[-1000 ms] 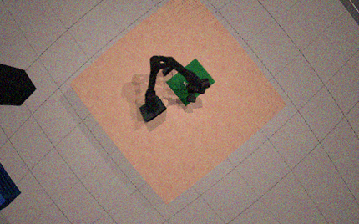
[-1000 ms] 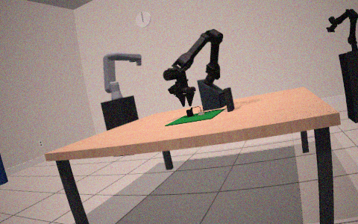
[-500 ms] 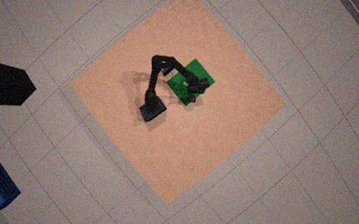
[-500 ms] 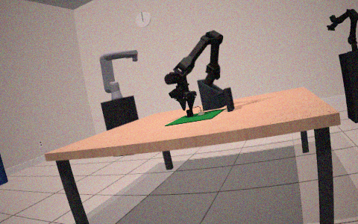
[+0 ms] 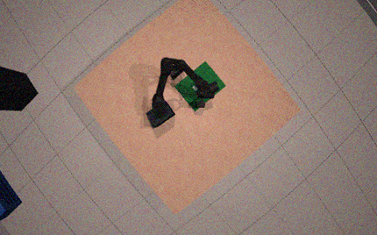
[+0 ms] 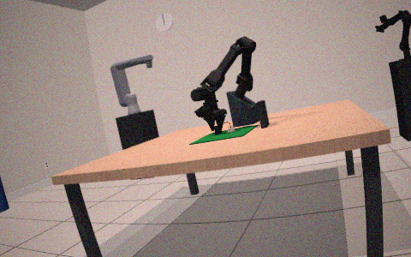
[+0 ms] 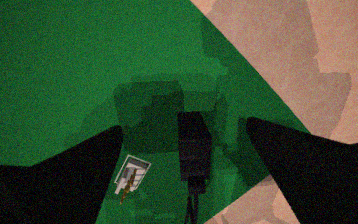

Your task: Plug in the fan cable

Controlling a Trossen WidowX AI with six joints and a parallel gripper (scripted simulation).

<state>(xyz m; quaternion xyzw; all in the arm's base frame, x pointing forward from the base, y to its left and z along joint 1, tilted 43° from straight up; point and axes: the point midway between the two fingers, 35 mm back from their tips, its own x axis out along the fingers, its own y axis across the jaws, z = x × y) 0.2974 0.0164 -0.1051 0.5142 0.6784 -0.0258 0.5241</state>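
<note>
Now: gripper tip 1 cm past the black fan plug. The rest, counted from my gripper tip: white fan header: 7 cm to the left, 2 cm below; then green board: 4 cm ahead, 6 cm to the left, 3 cm below.
</note>
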